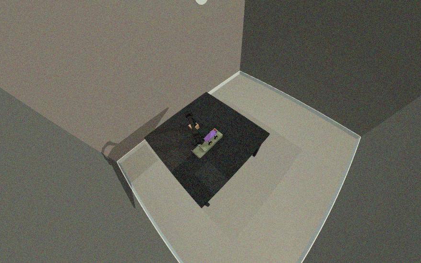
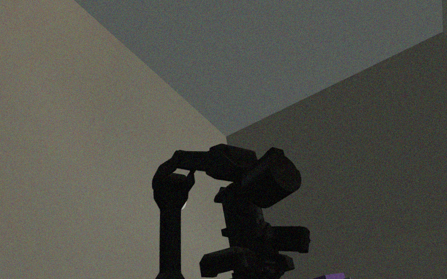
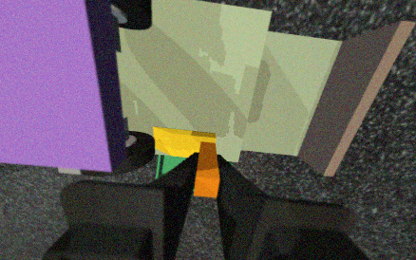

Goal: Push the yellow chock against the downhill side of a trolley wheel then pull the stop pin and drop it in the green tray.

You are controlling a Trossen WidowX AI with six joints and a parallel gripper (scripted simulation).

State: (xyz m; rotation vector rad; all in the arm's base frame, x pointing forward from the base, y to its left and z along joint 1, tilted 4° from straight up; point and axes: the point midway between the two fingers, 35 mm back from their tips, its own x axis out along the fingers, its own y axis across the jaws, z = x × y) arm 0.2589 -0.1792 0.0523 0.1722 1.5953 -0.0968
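The yellow chock lies 20 mm to the left of my gripper tip, 10 mm below it and 10 mm ahead of it. Round my gripper tip: green tray (100 mm below, 70 mm behind, 40 mm to the left); brown raised lip (150 mm to the right, 70 mm below, 30 mm ahead); purple trolley (120 mm to the left, 70 mm ahead, 20 mm above).
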